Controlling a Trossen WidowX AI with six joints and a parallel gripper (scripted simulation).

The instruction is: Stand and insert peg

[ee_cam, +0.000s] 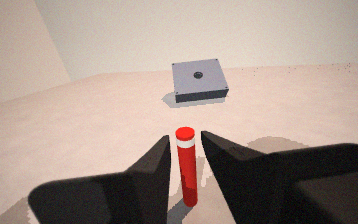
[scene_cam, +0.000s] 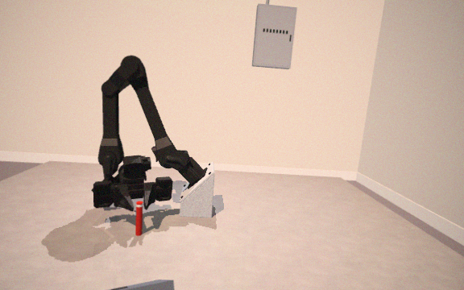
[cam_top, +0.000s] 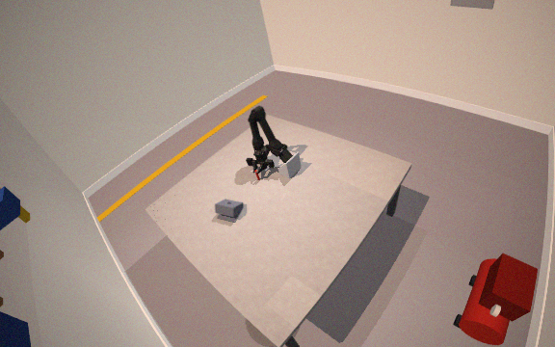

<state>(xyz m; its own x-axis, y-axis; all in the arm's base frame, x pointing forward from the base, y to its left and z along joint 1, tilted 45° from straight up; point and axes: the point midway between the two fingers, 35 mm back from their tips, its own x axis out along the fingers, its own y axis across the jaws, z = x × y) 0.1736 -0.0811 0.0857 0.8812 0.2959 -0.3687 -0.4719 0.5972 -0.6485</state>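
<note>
The red peg is 1 cm behind my gripper tip and 1 cm below it. The rest, counted from my gripper tip: grey sloped panel: 27 cm ahead, 7 cm to the left, 3 cm below.
</note>
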